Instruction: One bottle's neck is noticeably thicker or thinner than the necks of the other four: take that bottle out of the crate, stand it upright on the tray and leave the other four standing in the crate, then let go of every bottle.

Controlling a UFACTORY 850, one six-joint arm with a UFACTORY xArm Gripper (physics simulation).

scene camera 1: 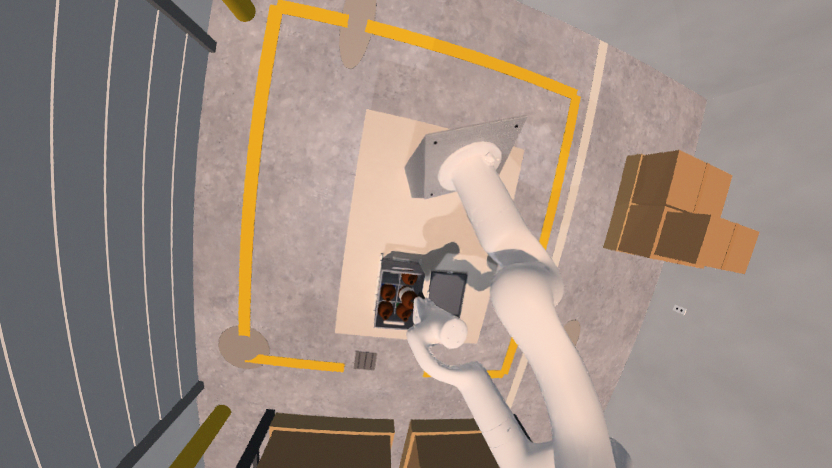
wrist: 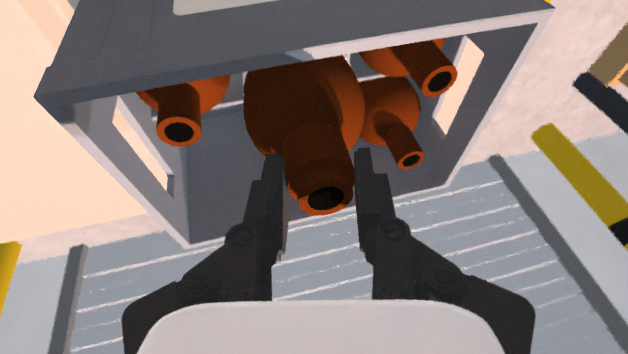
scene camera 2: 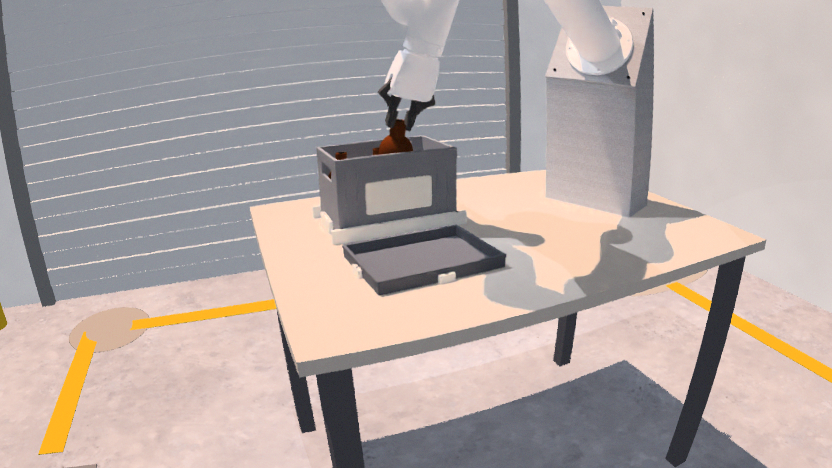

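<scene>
My gripper [scene camera 2: 400, 125] [wrist: 320, 171] is shut on the neck of a brown bottle [scene camera 1: 409, 300] [scene camera 2: 396, 143] [wrist: 300, 100]. The bottle is nearly upright and partly raised: its shoulder is above the rim of the grey crate [scene camera 2: 349, 195] [wrist: 150, 35], its lower part hidden inside. Its neck looks wide in the wrist view but is nearest the camera. Other bottles [scene camera 1: 410, 278] [scene camera 1: 388, 292] [scene camera 1: 385, 310] [scene camera 1: 404, 312] stand in the crate; three necks [wrist: 179, 120] [wrist: 425, 65] [wrist: 402, 142] show in the wrist view. The dark tray [scene camera 1: 448, 291] [scene camera 2: 424, 256] is empty beside the crate.
The crate's walls rise around the held bottle's lower part. White strips [scene camera 2: 401, 227] run along the crate's foot, and small white blocks [scene camera 2: 446, 277] touch the tray. The robot's grey pedestal [scene camera 1: 418, 168] [scene camera 2: 590, 139] stands on the same table [scene camera 1: 366, 203] [scene camera 2: 325, 325].
</scene>
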